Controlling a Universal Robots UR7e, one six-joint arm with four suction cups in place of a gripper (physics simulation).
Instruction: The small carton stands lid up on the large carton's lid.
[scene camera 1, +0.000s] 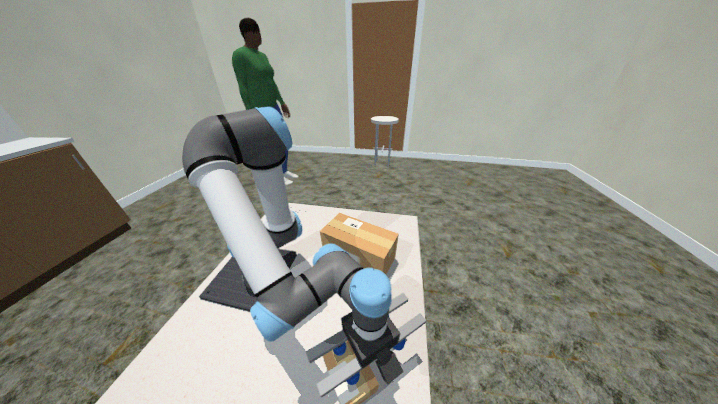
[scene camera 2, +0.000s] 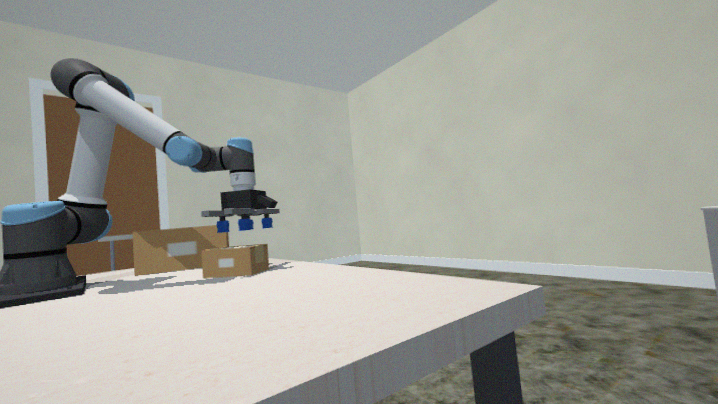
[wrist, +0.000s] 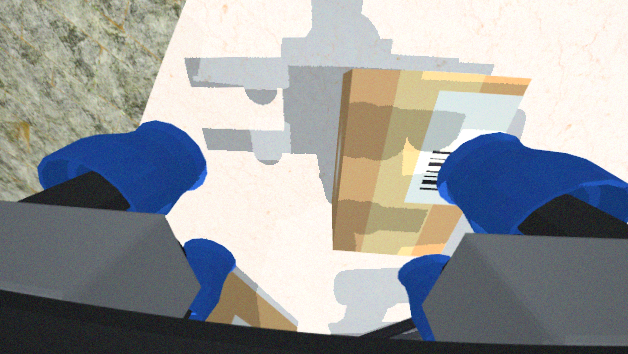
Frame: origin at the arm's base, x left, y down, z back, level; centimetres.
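Seen in the pictures: hand at its tool point: (scene camera 2: 246, 229) (wrist: 316, 225); arm's base at its link origin: (scene camera 2: 38, 287).
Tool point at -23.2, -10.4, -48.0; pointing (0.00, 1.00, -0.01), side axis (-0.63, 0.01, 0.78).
Offsets run from my tool point to a thing's top centre, as dx, dy, dz. Level surfaces: height alone.
The small carton @[-4.0, +4.7, +5.2] (scene camera 1: 370, 385) (scene camera 2: 241, 262) (wrist: 367, 175) stands on the table, its taped top with a barcode label facing up. The large carton @[+40.2, -2.8, +8.8] (scene camera 1: 374, 240) (scene camera 2: 150, 253) stands apart from it, nearer the arm's base, with tape and a label on its lid; a corner of the large carton (wrist: 245, 302) shows at the bottom of the wrist view. My gripper (scene camera 1: 370, 359) (scene camera 2: 245, 224) (wrist: 320, 225) is open, its suction cups pointing down. It hangs a little above the small carton with a visible gap and holds nothing. It partly hides the small carton in scene camera 1.
The table @[dy +12.6] (scene camera 1: 200, 361) (scene camera 2: 301, 321) bears both cartons and the arm's dark base plate (scene camera 1: 228, 288). The table's edge runs close beside the small carton. A person in green (scene camera 1: 256, 77) stands behind the arm, and a stool (scene camera 1: 384, 120) stands near the door. A brown cabinet (scene camera 1: 50, 211) is at the left.
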